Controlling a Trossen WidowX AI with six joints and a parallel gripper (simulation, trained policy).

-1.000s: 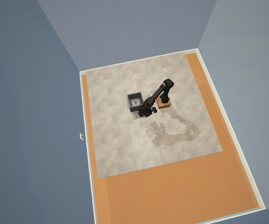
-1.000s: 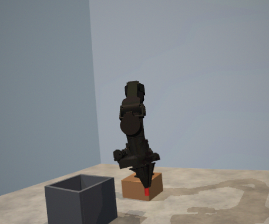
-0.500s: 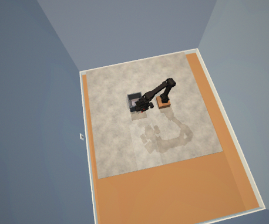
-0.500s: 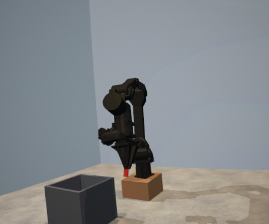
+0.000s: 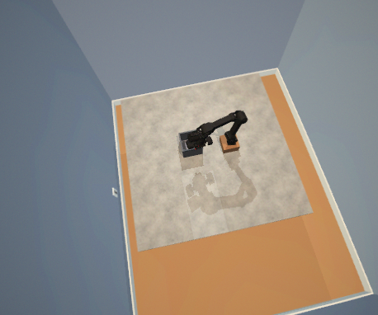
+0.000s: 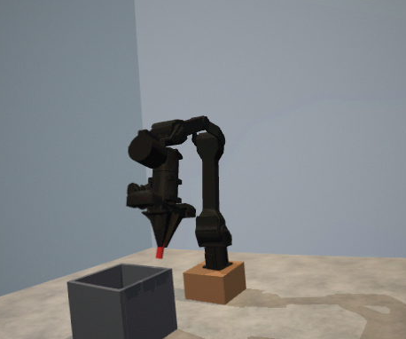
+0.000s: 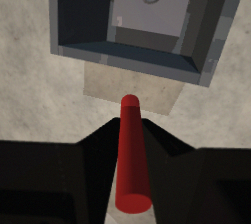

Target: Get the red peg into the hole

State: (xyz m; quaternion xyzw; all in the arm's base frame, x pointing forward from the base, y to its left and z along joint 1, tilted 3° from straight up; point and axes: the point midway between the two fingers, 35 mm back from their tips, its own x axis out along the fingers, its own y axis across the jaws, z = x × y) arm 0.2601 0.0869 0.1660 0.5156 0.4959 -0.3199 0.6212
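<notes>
Now: the plate 4 cm ahead of my gripper tip, 10 cm to the right of it and 15 cm below it. Round my gripper tip: red peg 2 cm above.
</notes>
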